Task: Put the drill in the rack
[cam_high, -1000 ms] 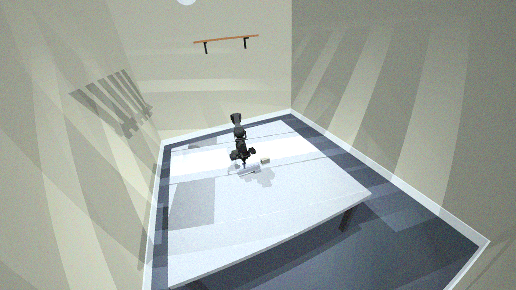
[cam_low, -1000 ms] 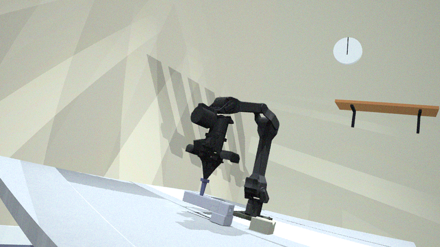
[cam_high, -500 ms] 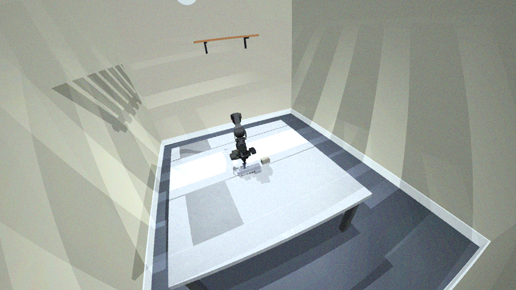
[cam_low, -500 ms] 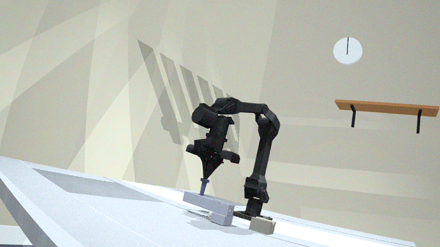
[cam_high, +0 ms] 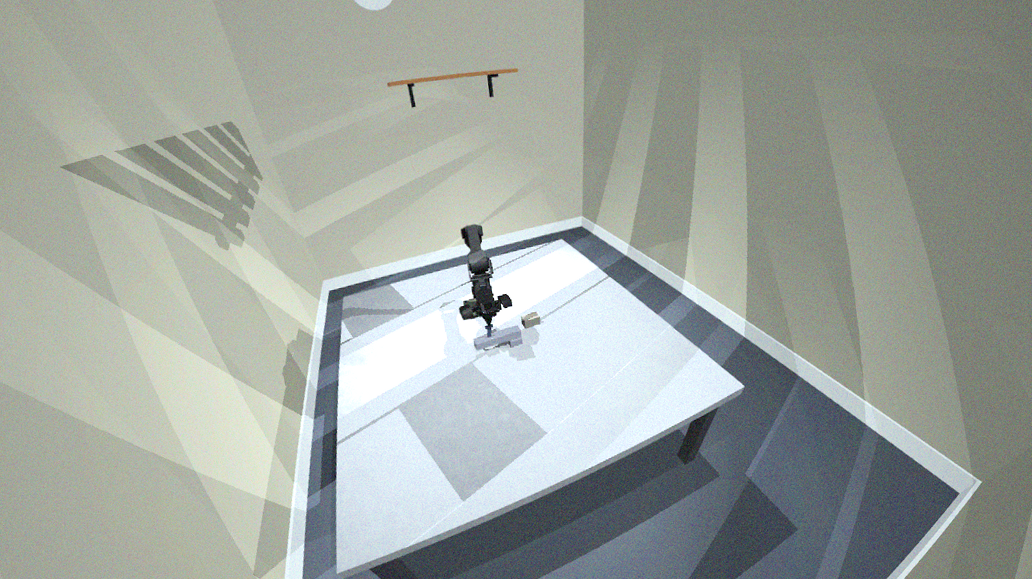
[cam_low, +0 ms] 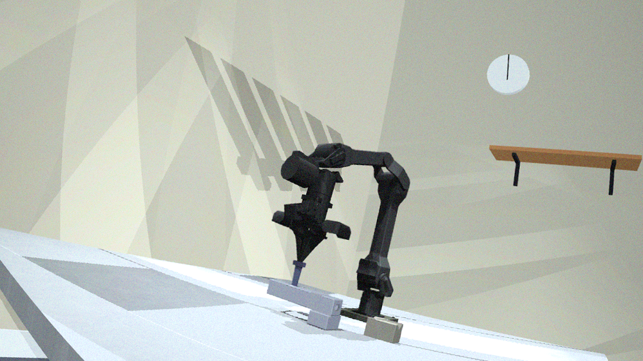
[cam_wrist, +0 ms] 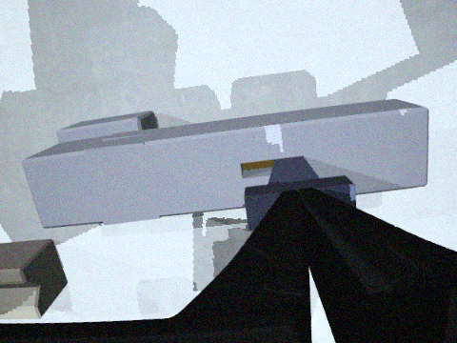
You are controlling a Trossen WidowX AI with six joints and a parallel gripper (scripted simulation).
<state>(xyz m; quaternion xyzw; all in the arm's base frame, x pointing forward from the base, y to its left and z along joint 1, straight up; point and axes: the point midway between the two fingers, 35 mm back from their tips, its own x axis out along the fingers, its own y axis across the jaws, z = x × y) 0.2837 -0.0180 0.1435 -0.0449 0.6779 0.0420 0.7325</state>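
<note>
Now: the blue key 30 mm below my gripper tip. From my gripper tip the other things lie so: grey housing block (80 mm below, 30 mm to the left, 10 mm behind); then rack (190 mm to the left, 110 mm below, 100 mm behind); then drill (70 mm below, 50 mm to the left, 10 mm behind).
</note>
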